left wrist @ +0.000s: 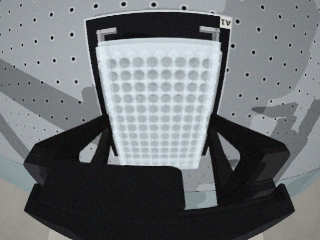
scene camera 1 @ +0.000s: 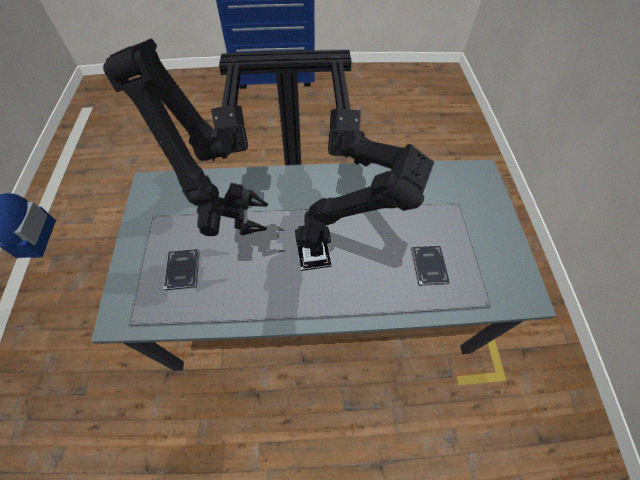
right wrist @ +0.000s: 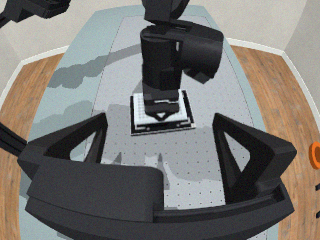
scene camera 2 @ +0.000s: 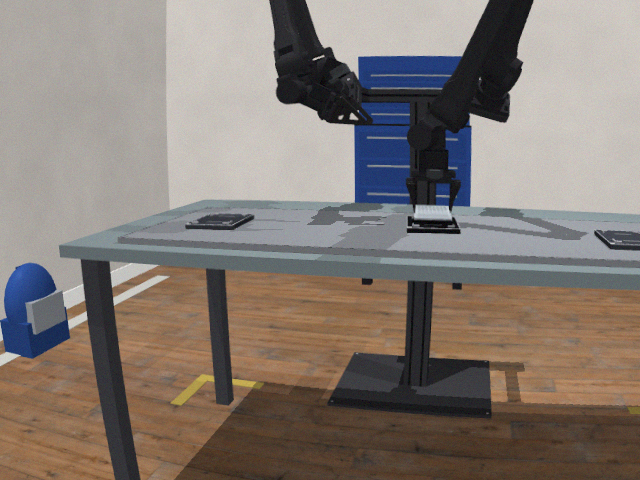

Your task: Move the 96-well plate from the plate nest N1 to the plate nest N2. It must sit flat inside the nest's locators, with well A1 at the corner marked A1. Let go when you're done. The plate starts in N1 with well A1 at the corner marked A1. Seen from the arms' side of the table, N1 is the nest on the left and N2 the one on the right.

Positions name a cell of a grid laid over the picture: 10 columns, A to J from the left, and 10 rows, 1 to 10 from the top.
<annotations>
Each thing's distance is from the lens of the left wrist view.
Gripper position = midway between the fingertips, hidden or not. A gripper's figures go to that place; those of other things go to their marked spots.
my left gripper (left wrist: E5): 0.13 m
white 96-well plate (left wrist: E6): 0.14 m
dark fixture (left wrist: E2): 0.13 m
</annotations>
